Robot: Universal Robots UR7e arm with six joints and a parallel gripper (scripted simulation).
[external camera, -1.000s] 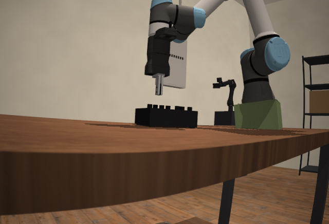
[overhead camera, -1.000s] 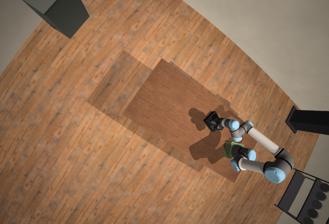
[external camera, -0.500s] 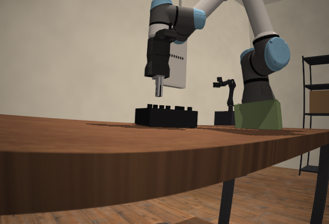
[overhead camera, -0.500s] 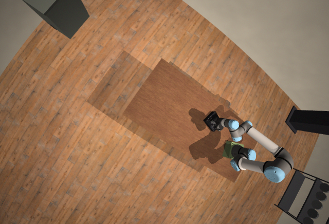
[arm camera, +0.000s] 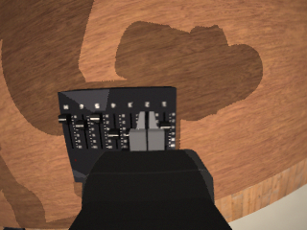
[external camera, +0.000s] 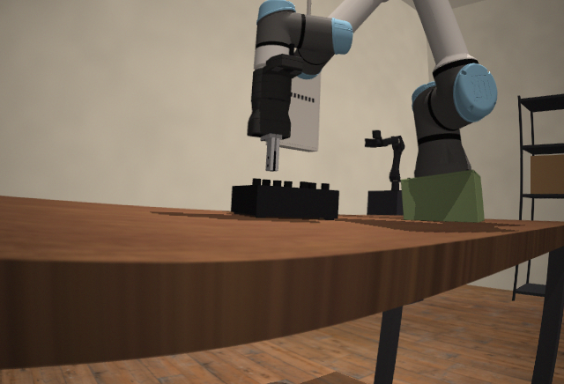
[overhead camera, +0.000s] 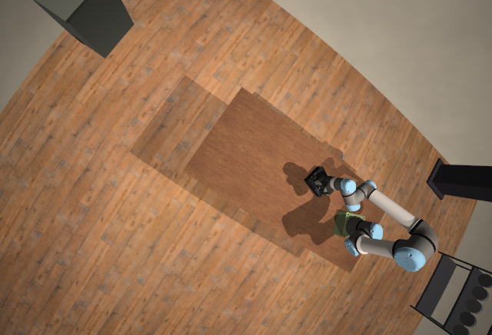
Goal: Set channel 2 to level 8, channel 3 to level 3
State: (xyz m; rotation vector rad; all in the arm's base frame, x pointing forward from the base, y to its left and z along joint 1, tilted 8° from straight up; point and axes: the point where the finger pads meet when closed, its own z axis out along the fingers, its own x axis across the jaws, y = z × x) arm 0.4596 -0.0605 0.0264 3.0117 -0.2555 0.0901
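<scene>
Now: hand 40 mm above the fader cap, 20 mm to the left of it and 20 mm short of it.
</scene>
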